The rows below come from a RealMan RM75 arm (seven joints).
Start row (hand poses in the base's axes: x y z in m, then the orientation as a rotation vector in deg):
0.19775 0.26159 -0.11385 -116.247 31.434 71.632
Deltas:
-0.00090 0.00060 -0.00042 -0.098 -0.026 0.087
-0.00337 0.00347 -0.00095 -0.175 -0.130 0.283
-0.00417 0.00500 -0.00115 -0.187 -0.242 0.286
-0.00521 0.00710 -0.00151 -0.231 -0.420 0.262
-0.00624 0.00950 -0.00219 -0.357 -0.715 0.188
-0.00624 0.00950 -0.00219 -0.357 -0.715 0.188
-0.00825 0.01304 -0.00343 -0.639 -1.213 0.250
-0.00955 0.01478 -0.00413 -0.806 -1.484 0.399
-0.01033 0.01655 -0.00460 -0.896 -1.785 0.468
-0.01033 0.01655 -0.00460 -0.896 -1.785 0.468
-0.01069 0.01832 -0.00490 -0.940 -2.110 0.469
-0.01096 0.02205 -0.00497 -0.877 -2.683 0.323
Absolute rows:
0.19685 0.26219 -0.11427 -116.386 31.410 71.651
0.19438 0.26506 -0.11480 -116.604 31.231 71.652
0.19358 0.26659 -0.11500 -116.674 31.184 71.532
0.19254 0.26869 -0.11536 -116.790 31.155 71.324
0.19151 0.27109 -0.11604 -117.009 31.177 70.956
0.19151 0.27109 -0.11604 -117.009 31.177 70.956
0.18950 0.27463 -0.11728 -117.530 31.087 70.441
0.18820 0.27637 -0.11798 -117.883 30.938 70.226
0.18742 0.27814 -0.11845 -118.146 30.794 69.935
0.18742 0.27814 -0.11845 -118.146 30.794 69.935
0.18706 0.27991 -0.11875 -118.348 30.671 69.580
0.18679 0.28364 -0.11882 -118.509 30.491 68.874

